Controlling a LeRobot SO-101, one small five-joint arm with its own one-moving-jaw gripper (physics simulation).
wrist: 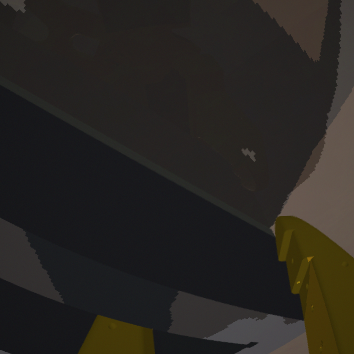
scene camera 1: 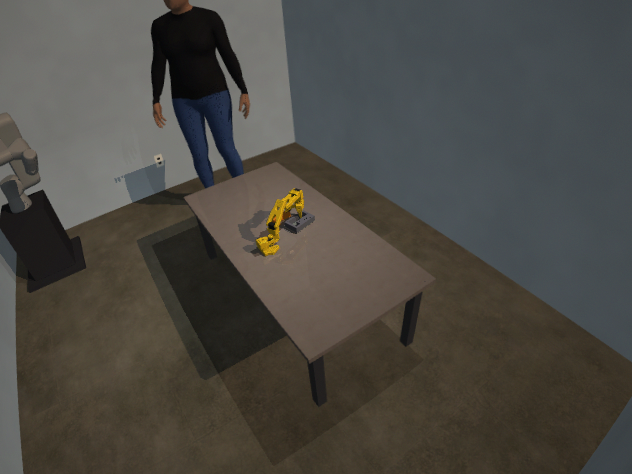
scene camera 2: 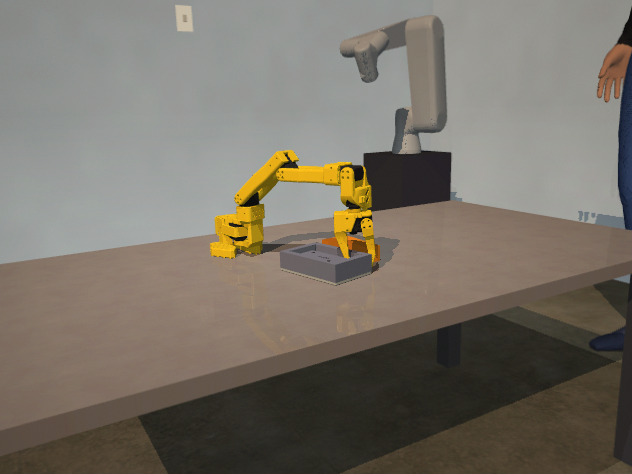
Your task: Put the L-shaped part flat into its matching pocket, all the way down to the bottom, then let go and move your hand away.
My gripper touches a grey pocket block (scene camera 2: 321, 262).
The grey pocket block shows as well in the wrist view (wrist: 99, 229).
